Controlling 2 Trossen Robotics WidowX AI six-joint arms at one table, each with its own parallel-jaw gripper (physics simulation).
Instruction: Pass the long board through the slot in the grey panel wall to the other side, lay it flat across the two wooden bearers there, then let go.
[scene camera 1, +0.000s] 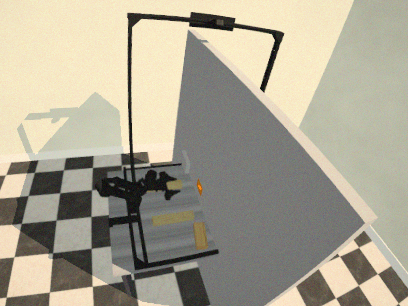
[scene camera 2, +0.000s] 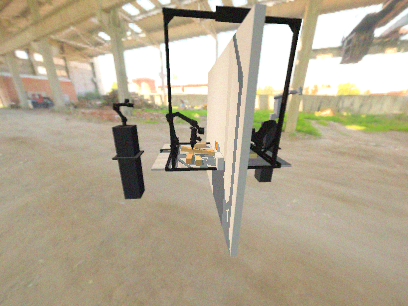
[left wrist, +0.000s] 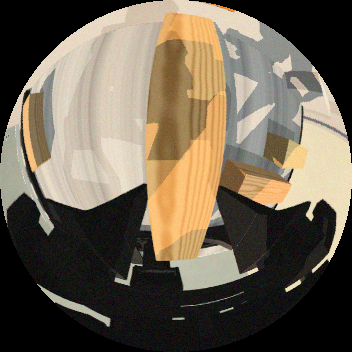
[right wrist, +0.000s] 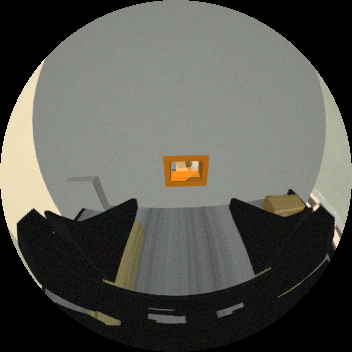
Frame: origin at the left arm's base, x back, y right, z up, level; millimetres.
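Seen in the pictures: left gripper, fingertip midpoint: (scene camera 2: 192, 148) (left wrist: 182, 189); right gripper, fingertip midpoint: (scene camera 1: 178, 185) (right wrist: 185, 204); right arm's base at its link origin: (scene camera 1: 133, 209) (scene camera 2: 258, 150).
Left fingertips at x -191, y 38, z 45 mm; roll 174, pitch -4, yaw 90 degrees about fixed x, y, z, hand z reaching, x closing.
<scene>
Offsets run from my left fingertips to a thing's top centre. "*": to the spot under its first point.
My left gripper (scene camera 2: 193, 148) (left wrist: 182, 189) is shut on the long board (left wrist: 185, 135), on the near side of the wall in scene camera 2. The board's far end points towards the grey panel wall (scene camera 1: 250, 175) (scene camera 2: 220, 100) (right wrist: 180, 90). The wall's slot has an orange frame (scene camera 1: 198, 183) (right wrist: 168, 172); pale wood shows through it in the right wrist view. My right gripper (scene camera 1: 174, 187) (right wrist: 185, 204) is open and empty, facing the slot from the other side. Two wooden bars, likely the bearers, lie there: one {dx -504, dy +118, dz -20 mm} (right wrist: 131, 255) below the gripper, the other {dx -494, dy -145, dz -20 mm} (scene camera 1: 173, 218) beside it.
A wooden block {dx -365, dy -292, dz -26 mm} (scene camera 1: 200, 236) (right wrist: 283, 206) lies by the wall on the right arm's side. On the left arm's side, wooden blocks {dx +28, dy +156, dz -14 mm} (left wrist: 260, 182) {dx -44, dy +220, dz -14 mm} (left wrist: 287, 150) lie right of the board and another {* dx -82, dy -262, dz -44 mm} (left wrist: 37, 132) lies far left. A light bracket {* dx -314, dy +258, dz +33 mm} (scene camera 1: 186, 161) (right wrist: 101, 192) stands at the wall.
</scene>
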